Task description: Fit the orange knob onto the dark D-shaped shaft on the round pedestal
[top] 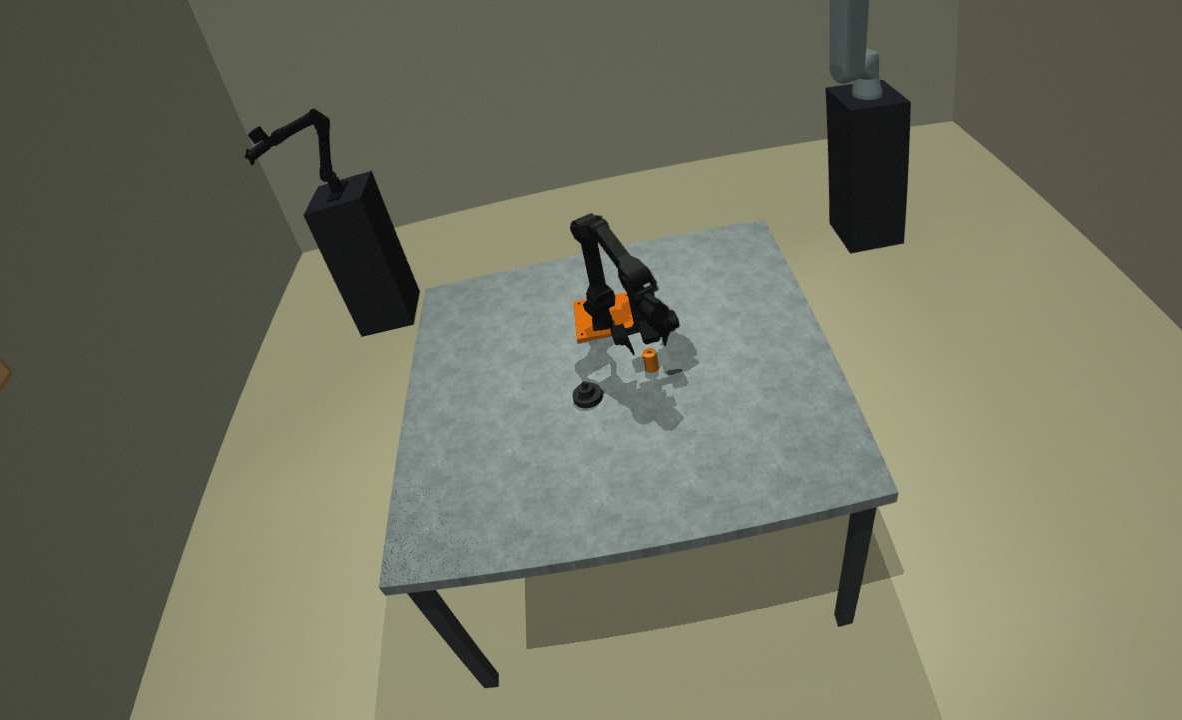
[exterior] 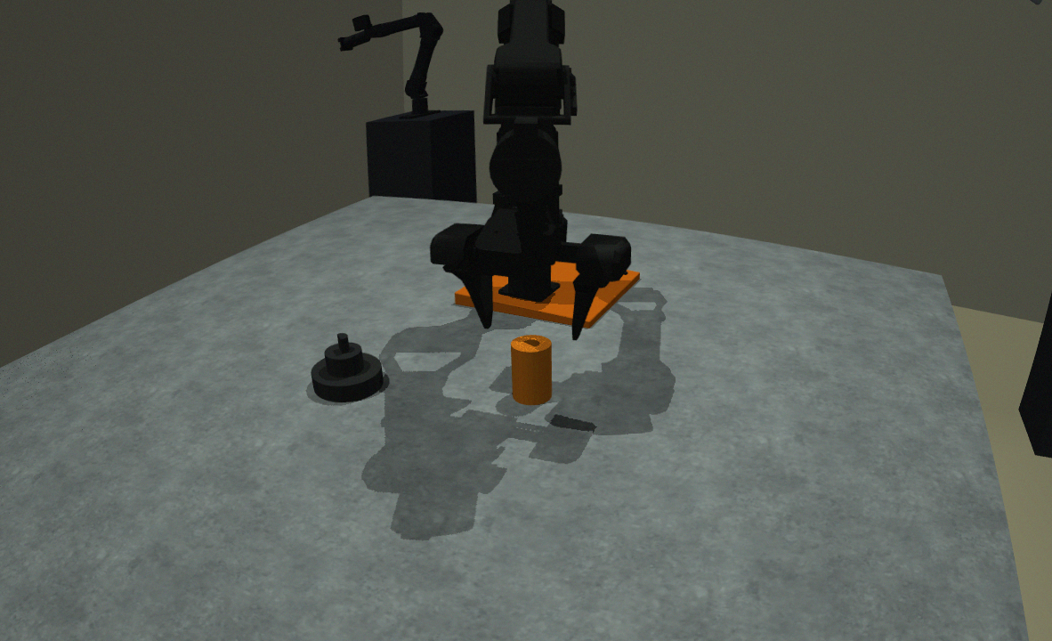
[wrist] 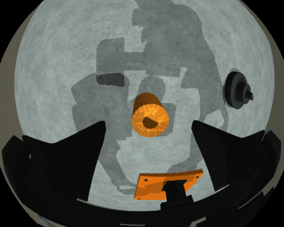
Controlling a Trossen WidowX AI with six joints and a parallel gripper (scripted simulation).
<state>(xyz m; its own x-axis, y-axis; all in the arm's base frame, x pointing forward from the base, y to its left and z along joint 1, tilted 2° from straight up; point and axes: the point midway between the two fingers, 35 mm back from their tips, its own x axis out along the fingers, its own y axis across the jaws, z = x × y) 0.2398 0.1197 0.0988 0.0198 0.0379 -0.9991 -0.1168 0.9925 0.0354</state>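
The orange knob lies 40 mm below my gripper tip. From my gripper tip the other things lie so: round pedestal 70 mm ahead, 200 mm to the right, 40 mm below.
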